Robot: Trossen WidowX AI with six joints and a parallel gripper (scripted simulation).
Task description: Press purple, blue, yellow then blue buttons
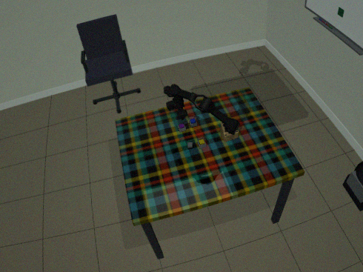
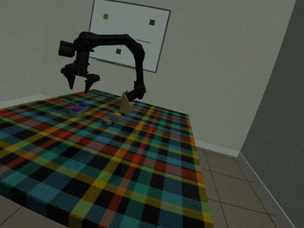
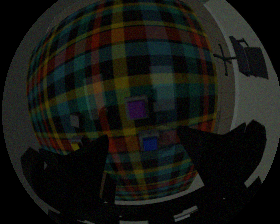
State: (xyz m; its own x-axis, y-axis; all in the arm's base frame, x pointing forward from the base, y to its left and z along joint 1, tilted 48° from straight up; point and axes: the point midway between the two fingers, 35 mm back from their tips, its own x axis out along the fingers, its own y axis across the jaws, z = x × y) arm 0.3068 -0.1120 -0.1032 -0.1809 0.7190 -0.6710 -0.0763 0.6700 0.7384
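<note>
The purple button lies 9 cm below my gripper tip and 1 cm ahead of it. Also, from my gripper tip: yellow button: 18 cm to the left, 10 cm behind, 9 cm below; small grey block: 17 cm to the left, 11 cm below, 2 cm behind; blue button: 9 cm below, 8 cm behind, 2 cm to the right.
</note>
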